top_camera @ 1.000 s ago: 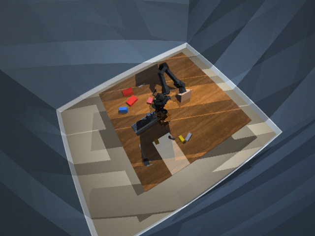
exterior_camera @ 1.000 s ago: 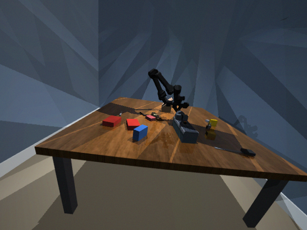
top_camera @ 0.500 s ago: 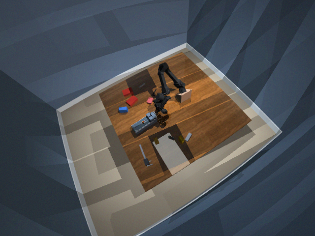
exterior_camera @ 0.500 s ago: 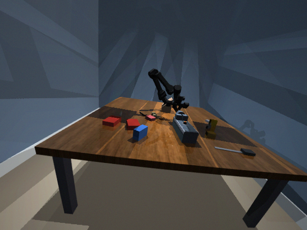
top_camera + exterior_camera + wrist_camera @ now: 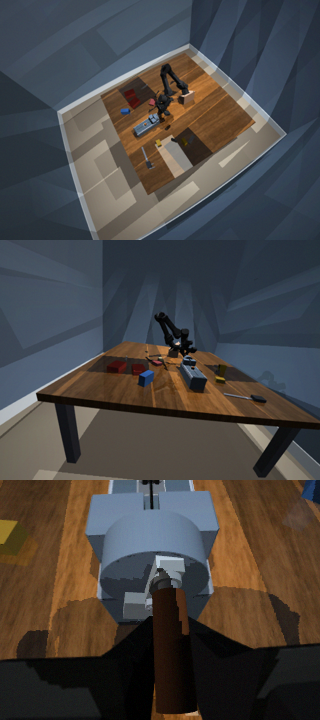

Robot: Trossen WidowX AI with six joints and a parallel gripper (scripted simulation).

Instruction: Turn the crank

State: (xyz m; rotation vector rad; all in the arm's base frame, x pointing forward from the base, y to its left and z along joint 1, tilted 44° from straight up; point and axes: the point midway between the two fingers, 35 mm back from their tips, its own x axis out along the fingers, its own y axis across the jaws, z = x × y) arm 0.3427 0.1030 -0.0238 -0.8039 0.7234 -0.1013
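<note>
My gripper tip is now 2 cm below the brown crank handle and 2 cm past it. The rest, counted from my gripper tip: pink block: 22 cm to the right, 8 cm below, 1 cm behind; then ochre block: 25 cm to the left, 12 cm ahead, 8 cm below; then red pointer: 16 cm ahead, 4 cm to the left, 1 cm below.
</note>
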